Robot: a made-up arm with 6 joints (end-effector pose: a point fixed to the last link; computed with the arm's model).
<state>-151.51 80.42 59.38 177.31 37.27 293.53</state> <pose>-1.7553 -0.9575 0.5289 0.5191 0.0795 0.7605 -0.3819</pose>
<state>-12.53 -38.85 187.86 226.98 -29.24 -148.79</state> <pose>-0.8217 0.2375 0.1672 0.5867 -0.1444 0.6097 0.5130</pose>
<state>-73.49 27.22 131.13 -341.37 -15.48 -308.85</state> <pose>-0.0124 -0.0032 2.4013 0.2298 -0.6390 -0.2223 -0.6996</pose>
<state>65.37 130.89 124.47 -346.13 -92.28 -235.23</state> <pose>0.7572 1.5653 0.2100 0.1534 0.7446 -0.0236 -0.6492</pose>
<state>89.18 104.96 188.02 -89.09 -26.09 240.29</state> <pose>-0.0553 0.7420 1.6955 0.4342 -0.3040 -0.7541 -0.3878</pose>
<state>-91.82 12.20 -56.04 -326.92 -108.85 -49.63</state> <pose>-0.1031 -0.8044 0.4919 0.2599 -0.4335 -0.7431 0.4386</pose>
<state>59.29 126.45 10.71 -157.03 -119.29 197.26</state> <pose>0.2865 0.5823 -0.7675 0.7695 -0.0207 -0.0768 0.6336</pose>
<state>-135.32 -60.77 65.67 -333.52 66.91 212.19</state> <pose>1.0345 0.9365 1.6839 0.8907 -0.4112 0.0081 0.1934</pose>
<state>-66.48 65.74 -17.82 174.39 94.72 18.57</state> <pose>0.4221 -0.9331 -0.0422 0.5780 -0.1098 -0.1263 0.7987</pose>
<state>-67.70 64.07 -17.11 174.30 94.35 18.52</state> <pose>0.4149 -0.9725 -0.0149 0.5834 -0.1311 -0.1122 0.7936</pose>
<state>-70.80 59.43 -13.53 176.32 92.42 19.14</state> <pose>0.3944 -1.1033 0.0772 0.5740 -0.2051 -0.0630 0.7903</pose>
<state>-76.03 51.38 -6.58 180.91 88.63 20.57</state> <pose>0.3249 -1.3159 0.2854 0.5342 -0.3258 0.0402 0.7790</pose>
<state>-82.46 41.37 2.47 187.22 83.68 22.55</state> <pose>0.1807 -1.5083 0.6213 0.4554 -0.4423 0.1914 0.7485</pose>
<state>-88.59 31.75 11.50 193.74 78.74 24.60</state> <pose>0.0039 -1.5790 1.0056 0.3525 -0.5075 0.3502 0.7040</pose>
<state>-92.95 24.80 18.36 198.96 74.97 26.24</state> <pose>-0.1267 -1.5439 1.3067 0.2613 -0.5206 0.4672 0.6651</pose>
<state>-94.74 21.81 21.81 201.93 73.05 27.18</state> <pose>-0.1785 -1.5042 1.4468 0.2113 -0.5151 0.5193 0.6484</pose>
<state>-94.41 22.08 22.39 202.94 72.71 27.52</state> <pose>-0.1723 -1.5083 1.4526 0.1999 -0.5127 0.5203 0.6530</pose>
